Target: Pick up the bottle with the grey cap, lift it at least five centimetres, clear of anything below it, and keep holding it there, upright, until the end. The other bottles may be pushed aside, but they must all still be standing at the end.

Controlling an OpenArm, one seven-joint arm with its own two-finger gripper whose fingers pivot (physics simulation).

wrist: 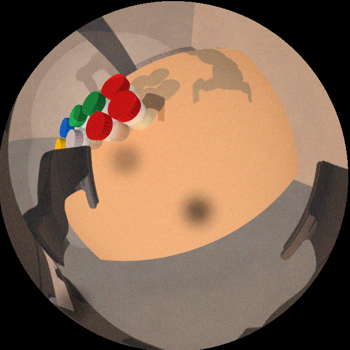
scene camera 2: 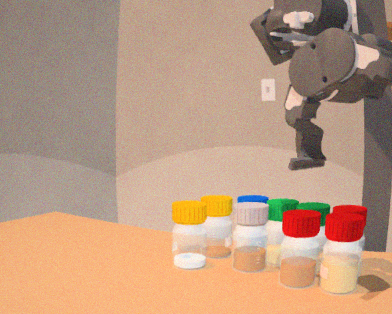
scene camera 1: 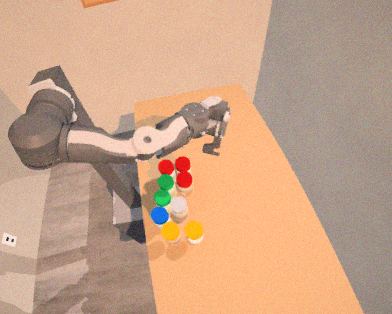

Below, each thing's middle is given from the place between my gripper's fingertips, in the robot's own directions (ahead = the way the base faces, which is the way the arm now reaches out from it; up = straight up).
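From the grey-capped bottle (scene camera 2: pixel 250 237), you'd find my hand 150 mm above it, 180 mm to the left of it and 170 mm past it.
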